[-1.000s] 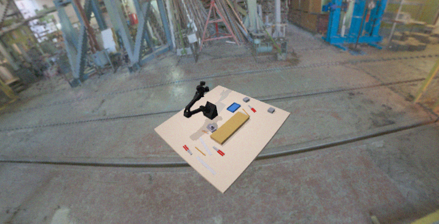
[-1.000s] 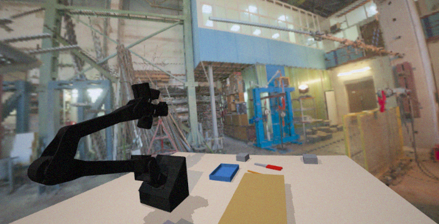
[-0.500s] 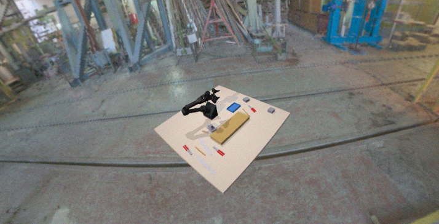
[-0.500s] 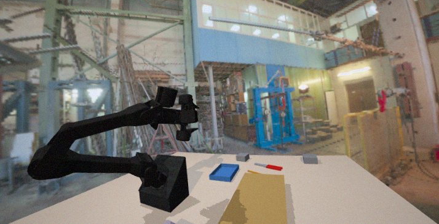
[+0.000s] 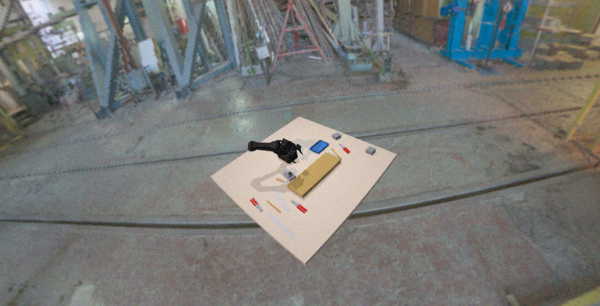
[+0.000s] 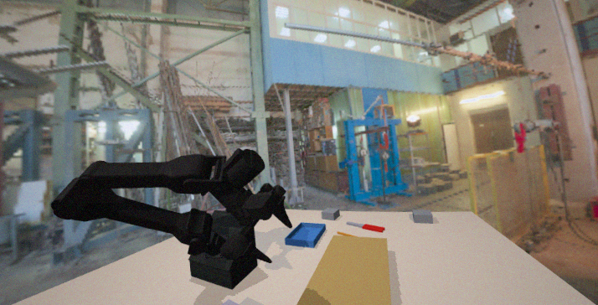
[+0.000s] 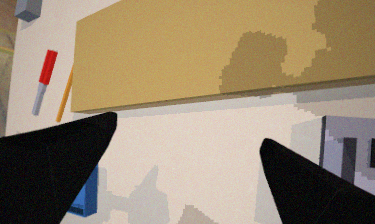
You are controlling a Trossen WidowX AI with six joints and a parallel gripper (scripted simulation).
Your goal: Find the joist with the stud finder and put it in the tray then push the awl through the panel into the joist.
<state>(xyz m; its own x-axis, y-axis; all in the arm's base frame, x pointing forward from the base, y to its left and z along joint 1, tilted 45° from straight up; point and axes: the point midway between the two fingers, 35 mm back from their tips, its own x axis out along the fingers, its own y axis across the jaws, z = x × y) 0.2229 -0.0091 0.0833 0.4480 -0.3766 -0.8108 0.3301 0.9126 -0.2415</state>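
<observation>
The stud finder is 12 cm to the right of my gripper tip, 10 cm below it and 5 cm behind it. From my gripper tip the other things lie so: blue tray 35 cm to the left, 13 cm below, 4 cm behind.
</observation>
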